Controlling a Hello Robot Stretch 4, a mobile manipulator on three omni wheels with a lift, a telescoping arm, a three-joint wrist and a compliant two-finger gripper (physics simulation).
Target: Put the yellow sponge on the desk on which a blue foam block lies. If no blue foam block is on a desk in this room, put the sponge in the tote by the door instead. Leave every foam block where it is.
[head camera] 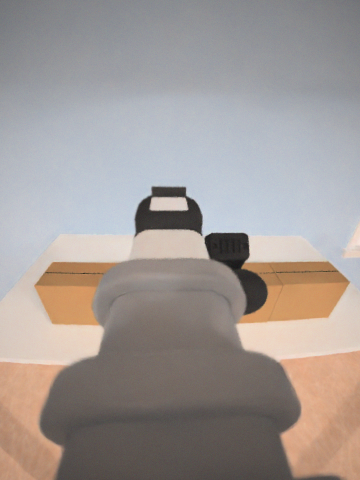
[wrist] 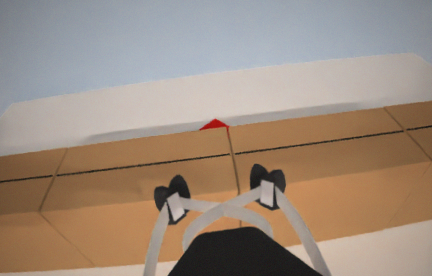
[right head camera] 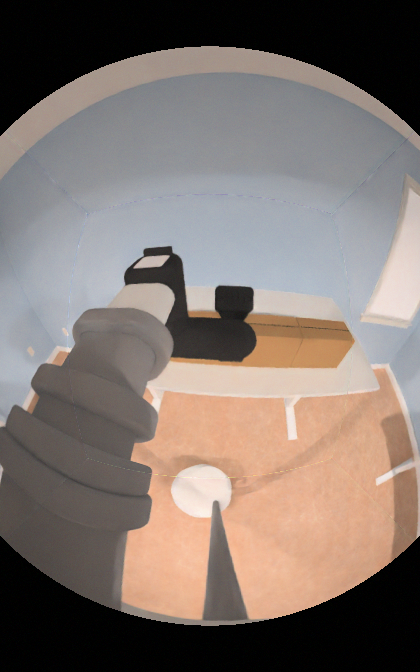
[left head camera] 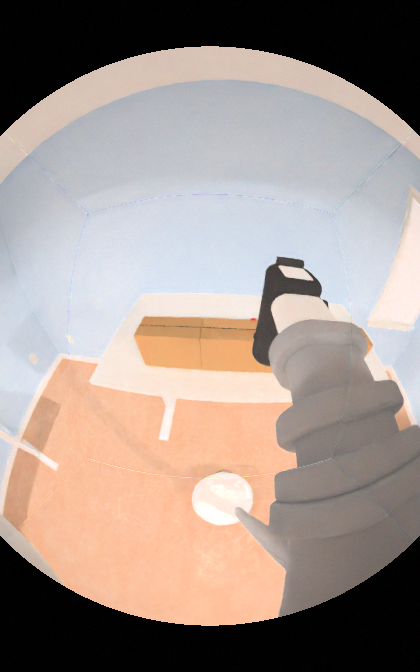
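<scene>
A white desk stands against the blue wall. A small part of a red object shows on the desk behind a row of brown boxes; the rest of it is hidden. My gripper is open and empty, its two dark fingertips wide apart in front of the boxes in the wrist view. In the head views its fingers are hidden by the wrist and arm. The yellow sponge, a blue foam block and the tote do not show in these views.
The brown boxes form a long low barrier across the desk. My arm reaches towards them over the floor. A white round shape is low in front of my base. A pale framed panel is on the right wall.
</scene>
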